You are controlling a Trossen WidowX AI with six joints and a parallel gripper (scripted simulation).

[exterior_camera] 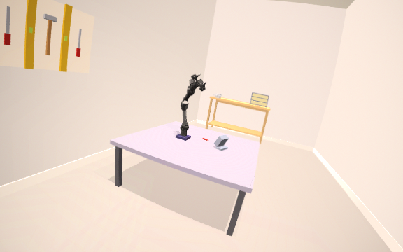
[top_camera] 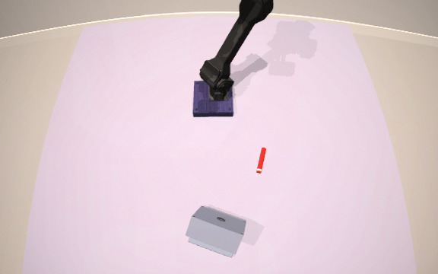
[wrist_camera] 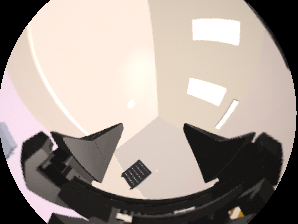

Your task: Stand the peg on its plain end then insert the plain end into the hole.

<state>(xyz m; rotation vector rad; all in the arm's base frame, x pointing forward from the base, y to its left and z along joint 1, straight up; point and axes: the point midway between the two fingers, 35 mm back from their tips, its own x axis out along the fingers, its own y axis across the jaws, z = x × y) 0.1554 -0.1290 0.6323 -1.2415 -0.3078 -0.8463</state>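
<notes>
The peg lies 680 mm below my gripper tip, 260 mm to the left of it and 70 mm ahead of it. From my gripper tip the other things lie so: grey sloped panel: 600 mm below, 270 mm ahead, 120 mm to the left.
</notes>
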